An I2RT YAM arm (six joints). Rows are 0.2 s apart.
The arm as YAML. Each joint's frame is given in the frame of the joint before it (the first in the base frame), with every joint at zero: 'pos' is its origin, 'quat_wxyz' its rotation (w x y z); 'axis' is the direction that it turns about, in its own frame. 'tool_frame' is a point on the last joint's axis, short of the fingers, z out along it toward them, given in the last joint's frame.
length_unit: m
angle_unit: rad
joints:
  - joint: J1
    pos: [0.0, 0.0, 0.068]
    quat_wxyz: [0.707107, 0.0, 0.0, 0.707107]
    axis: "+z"
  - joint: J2
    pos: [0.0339, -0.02, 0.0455]
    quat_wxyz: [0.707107, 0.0, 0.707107, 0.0]
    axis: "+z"
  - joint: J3
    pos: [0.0, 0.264, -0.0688]
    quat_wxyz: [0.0, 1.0, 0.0, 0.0]
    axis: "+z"
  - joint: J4
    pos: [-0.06, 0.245, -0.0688]
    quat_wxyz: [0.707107, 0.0, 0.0, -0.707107]
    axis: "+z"
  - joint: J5
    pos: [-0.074, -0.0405, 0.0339]
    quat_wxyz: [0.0, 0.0, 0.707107, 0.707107]
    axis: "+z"
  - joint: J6
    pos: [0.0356, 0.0, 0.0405]
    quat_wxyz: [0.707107, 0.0, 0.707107, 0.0]
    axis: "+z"
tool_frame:
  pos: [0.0, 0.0, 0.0]
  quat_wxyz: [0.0, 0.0, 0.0, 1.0]
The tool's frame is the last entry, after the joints.
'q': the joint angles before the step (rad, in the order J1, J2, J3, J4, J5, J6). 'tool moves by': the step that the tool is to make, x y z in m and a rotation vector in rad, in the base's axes. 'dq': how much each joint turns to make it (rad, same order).
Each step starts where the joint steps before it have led.
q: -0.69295 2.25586 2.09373 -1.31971 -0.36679 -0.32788
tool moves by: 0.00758 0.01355 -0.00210 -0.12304 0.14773 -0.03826
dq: 0.04921 0.00001 -0.00036 -0.01947 0.19455 0.07477
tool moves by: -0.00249 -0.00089 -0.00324 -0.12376 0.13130 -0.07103
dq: 0.00954 0.00611 0.00002 -0.01985 0.18197 0.07058
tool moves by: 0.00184 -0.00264 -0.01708 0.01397 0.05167 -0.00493
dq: -0.00077 0.04001 -0.00009 -0.00987 0.01945 0.00381
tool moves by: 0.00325 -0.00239 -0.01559 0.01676 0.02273 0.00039
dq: 0.00001 0.03624 0.00001 0.00800 0.00000 -0.00038
